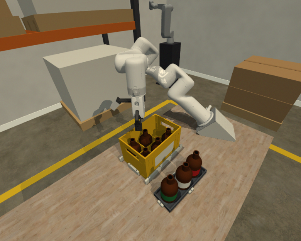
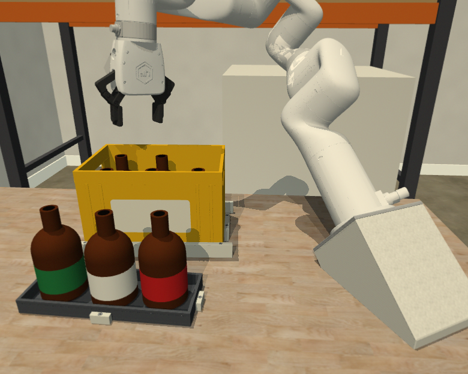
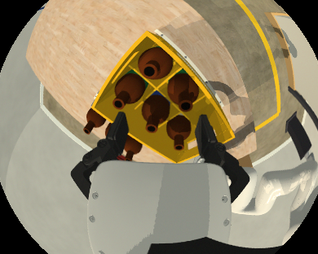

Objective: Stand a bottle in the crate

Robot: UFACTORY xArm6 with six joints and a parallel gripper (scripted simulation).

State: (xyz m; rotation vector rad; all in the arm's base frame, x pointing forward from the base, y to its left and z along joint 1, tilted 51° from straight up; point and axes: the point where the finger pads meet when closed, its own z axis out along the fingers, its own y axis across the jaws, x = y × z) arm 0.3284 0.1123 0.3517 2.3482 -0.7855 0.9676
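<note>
The dark tray is 26 cm to the left of my hand, 23 cm below it and 1 cm ahead of it. Round my hand: yellow crate (16 cm below, 4 cm to the left, 4 cm behind).
</note>
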